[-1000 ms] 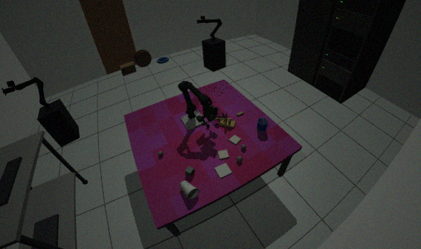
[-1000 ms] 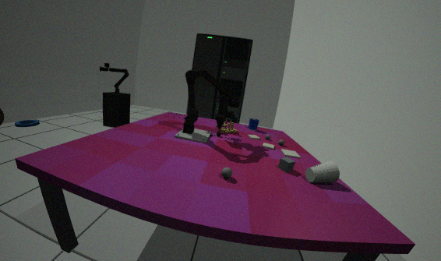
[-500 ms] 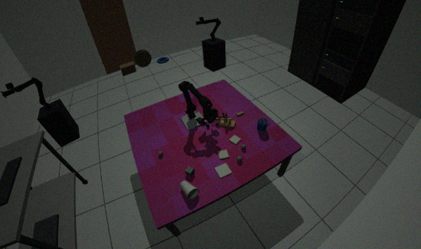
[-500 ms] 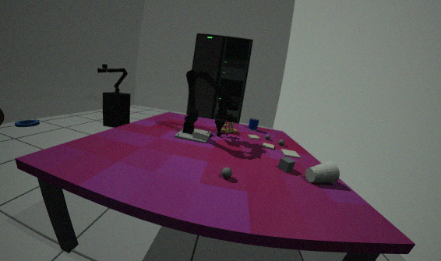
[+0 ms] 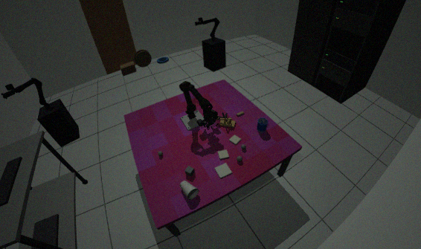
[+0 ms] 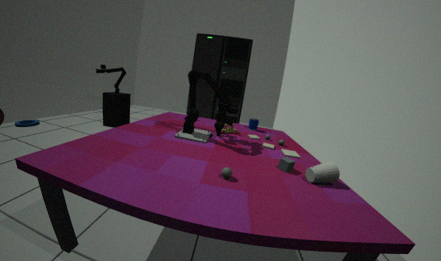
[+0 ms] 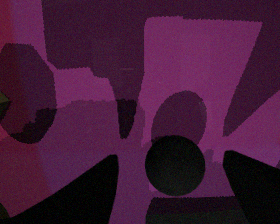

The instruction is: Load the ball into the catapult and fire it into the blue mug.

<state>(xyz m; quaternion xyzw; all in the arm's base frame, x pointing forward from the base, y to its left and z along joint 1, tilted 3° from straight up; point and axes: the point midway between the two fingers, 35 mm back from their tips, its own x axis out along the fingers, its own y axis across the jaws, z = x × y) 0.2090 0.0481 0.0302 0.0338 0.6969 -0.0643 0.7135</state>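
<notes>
Right now my gripper tip is 150 mm to the right of the catapult, 40 mm below it and 40 mm short of it. From my gripper tip the other things lie so: dark ball: right at my gripper tip; tan block: 350 mm to the left, 60 mm ahead; blue mug: 360 mm to the left, 340 mm ahead, 20 mm above.
</notes>
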